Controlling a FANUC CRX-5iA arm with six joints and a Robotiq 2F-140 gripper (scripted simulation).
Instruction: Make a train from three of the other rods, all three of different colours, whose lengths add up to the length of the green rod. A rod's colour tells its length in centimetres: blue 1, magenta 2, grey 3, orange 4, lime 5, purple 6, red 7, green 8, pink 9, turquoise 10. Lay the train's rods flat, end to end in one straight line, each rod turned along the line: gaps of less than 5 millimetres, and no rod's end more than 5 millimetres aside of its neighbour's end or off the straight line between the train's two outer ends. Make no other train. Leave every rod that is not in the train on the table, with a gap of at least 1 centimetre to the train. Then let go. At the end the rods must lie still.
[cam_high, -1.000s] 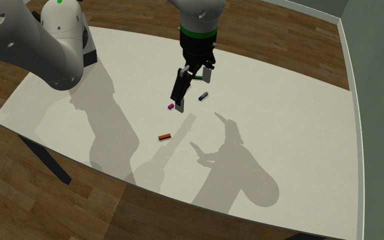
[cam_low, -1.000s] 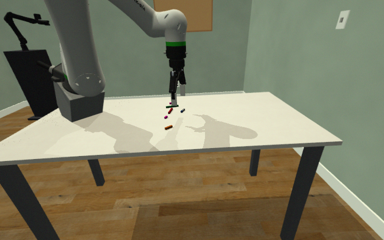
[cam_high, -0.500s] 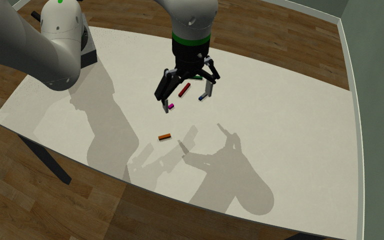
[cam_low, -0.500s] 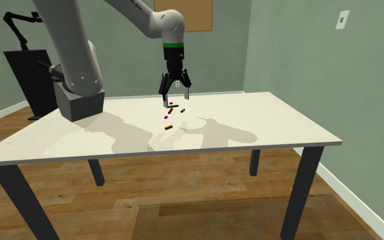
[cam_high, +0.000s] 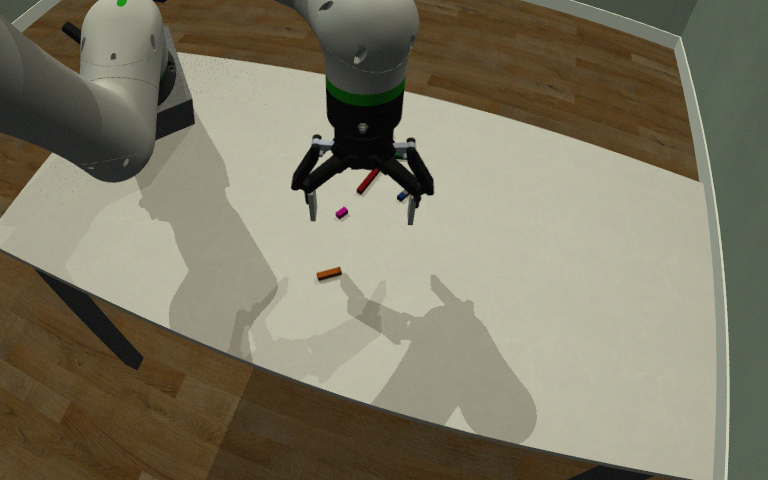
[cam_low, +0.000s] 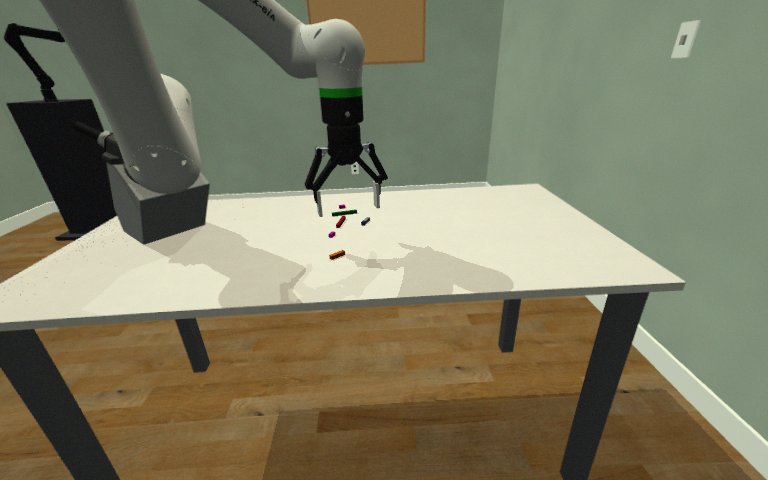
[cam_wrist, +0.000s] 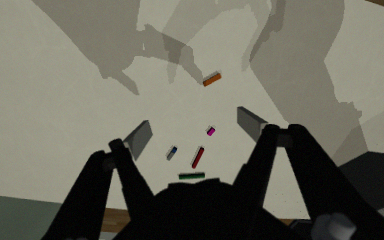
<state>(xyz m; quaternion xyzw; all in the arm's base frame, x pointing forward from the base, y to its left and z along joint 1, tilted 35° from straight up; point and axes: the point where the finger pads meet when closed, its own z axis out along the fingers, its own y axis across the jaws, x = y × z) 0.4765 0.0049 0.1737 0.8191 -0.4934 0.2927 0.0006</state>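
The orange rod lies 30 mm behind my hand, 70 mm to the right of it and 100 mm below it. From my hand the other things lie so: grey rod (20 mm ahead, 150 mm to the left, 100 mm below); red rod (50 mm behind, 140 mm to the left, 100 mm below); small blue rod (20 mm ahead, 130 mm to the left, 100 mm below).
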